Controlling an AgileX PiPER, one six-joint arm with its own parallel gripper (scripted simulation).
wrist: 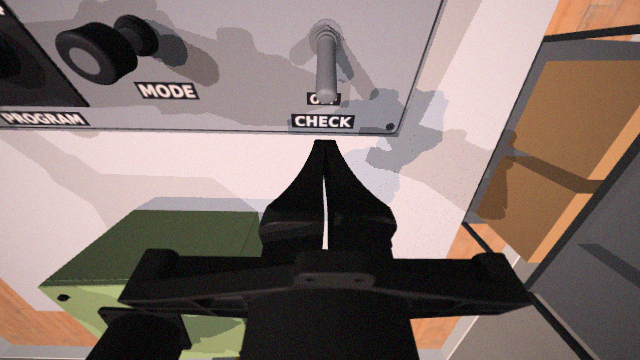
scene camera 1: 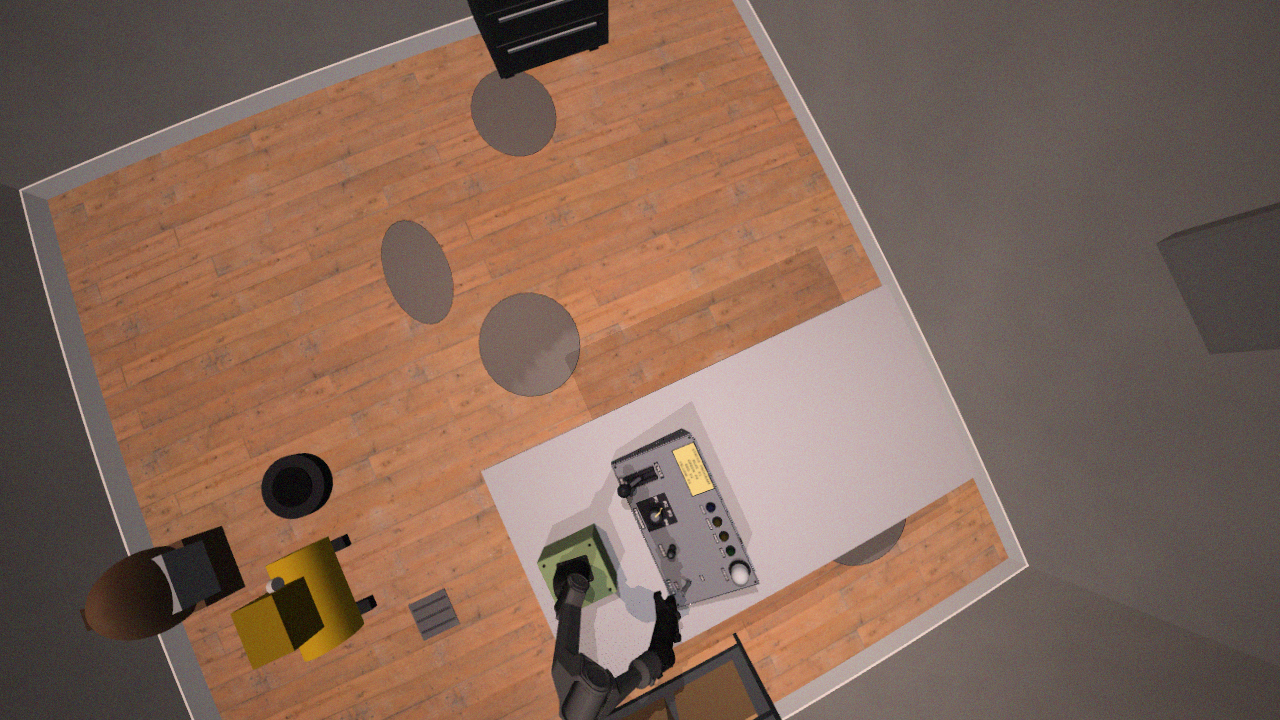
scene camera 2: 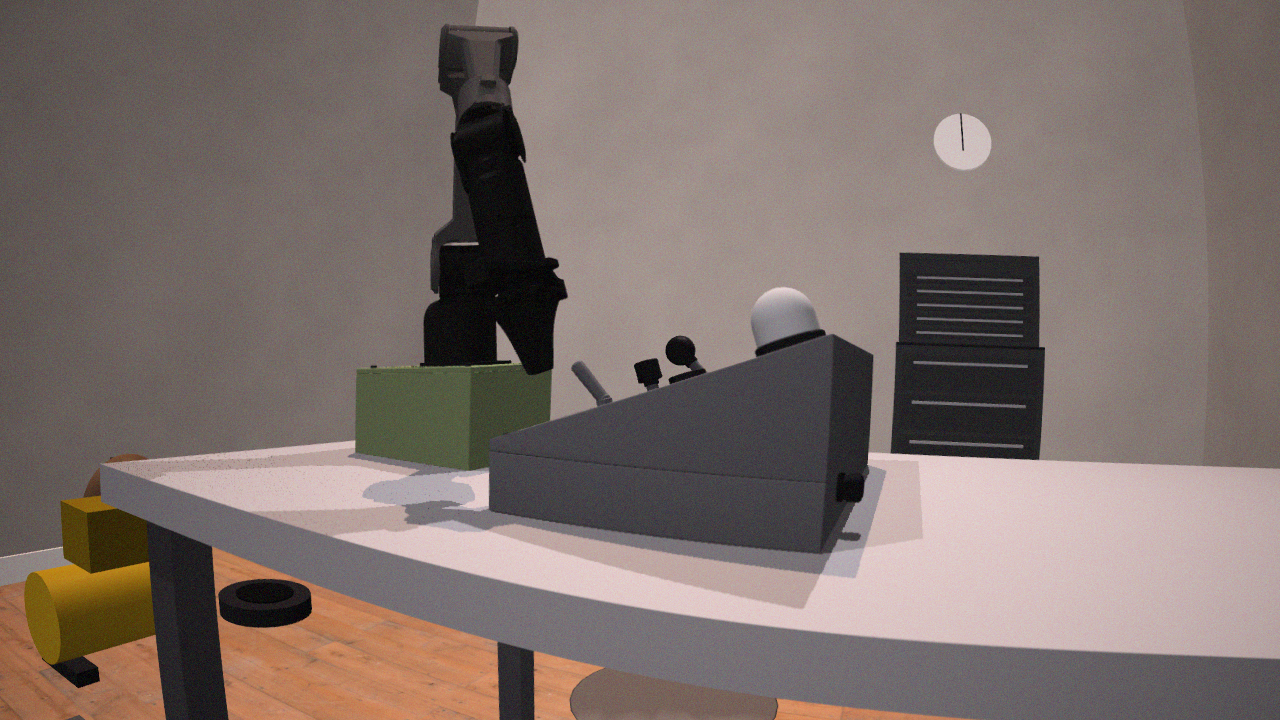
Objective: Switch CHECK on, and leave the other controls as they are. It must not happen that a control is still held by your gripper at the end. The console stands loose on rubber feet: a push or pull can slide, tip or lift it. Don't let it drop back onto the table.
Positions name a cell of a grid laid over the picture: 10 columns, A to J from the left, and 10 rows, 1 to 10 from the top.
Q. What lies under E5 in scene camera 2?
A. My gripper.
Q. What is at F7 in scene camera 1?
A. A grey console.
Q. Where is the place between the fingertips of my gripper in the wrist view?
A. F5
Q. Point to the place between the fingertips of my gripper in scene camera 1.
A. At F9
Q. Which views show the grey console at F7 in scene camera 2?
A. The wrist view, scene camera 1 and scene camera 2: all of them.
